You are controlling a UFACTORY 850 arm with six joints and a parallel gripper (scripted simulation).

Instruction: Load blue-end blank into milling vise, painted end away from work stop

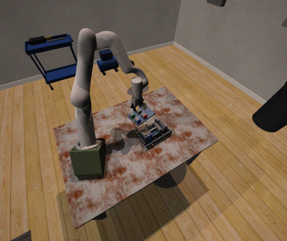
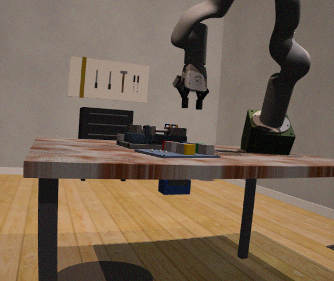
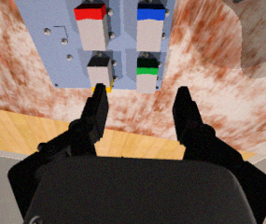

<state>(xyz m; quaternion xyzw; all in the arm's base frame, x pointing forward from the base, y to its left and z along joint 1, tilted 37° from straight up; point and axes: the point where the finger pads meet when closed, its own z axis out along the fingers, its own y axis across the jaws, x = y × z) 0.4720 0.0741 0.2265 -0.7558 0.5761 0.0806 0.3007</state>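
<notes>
Now: the blue-ended blank 10 mm behind my hand, 20 mm to the right of it and 160 mm below it. Also, from my hand: yellow-ended blank: 50 mm ahead, 100 mm to the left, 160 mm below; green-ended blank: 40 mm behind, 70 mm to the left, 160 mm below; red-ended blank: 80 mm ahead, 10 mm to the left, 160 mm below.
</notes>
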